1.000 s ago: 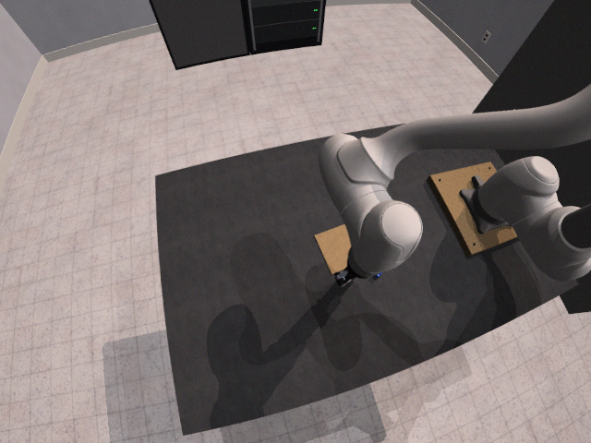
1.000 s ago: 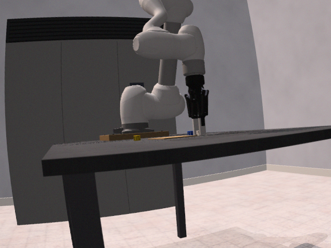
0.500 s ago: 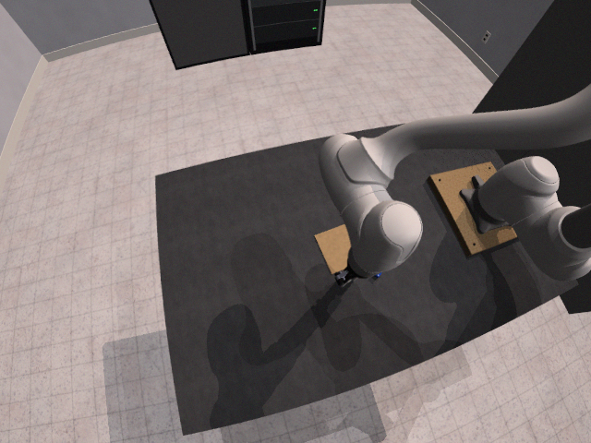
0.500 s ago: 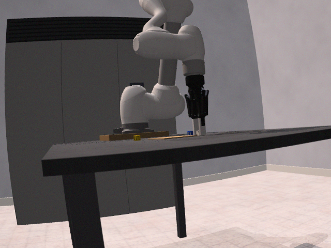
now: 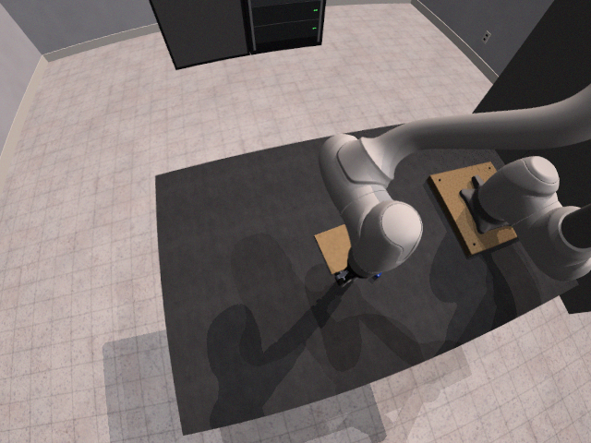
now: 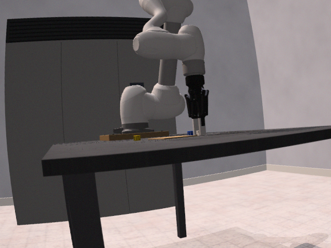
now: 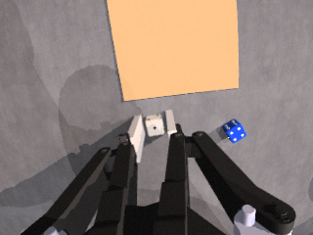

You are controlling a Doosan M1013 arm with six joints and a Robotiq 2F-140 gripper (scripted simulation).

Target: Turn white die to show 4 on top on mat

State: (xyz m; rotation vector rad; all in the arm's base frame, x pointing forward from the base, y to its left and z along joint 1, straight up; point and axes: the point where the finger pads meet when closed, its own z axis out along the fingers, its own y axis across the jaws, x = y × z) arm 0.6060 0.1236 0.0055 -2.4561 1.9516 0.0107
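My hand is 2 cm above the white die. From my hand the other things lie so: blue die 10 cm behind, 2 cm below; then tan mat 2 cm behind, 11 cm to the right, 3 cm below; then yellow die 7 cm behind, 23 cm to the right, 2 cm below.
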